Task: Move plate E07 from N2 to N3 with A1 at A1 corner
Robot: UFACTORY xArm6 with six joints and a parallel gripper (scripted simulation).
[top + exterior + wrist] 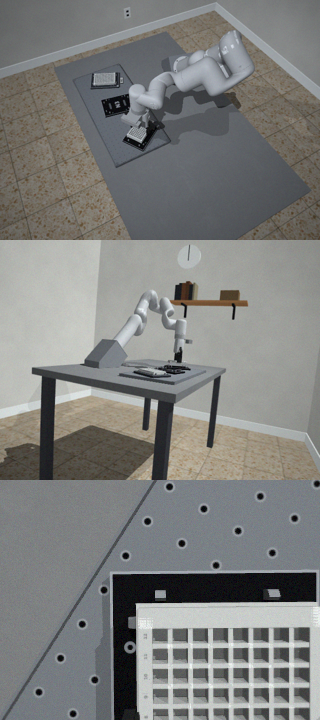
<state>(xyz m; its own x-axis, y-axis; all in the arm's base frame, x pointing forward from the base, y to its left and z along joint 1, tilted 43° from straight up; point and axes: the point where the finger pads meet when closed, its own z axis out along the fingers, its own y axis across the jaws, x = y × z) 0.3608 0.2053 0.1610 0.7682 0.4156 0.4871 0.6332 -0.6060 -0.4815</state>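
Now: the nest N2 50 mm below my hand. Round my hand: black nest (50 mm ahead, 230 mm to the right, 50 mm below).
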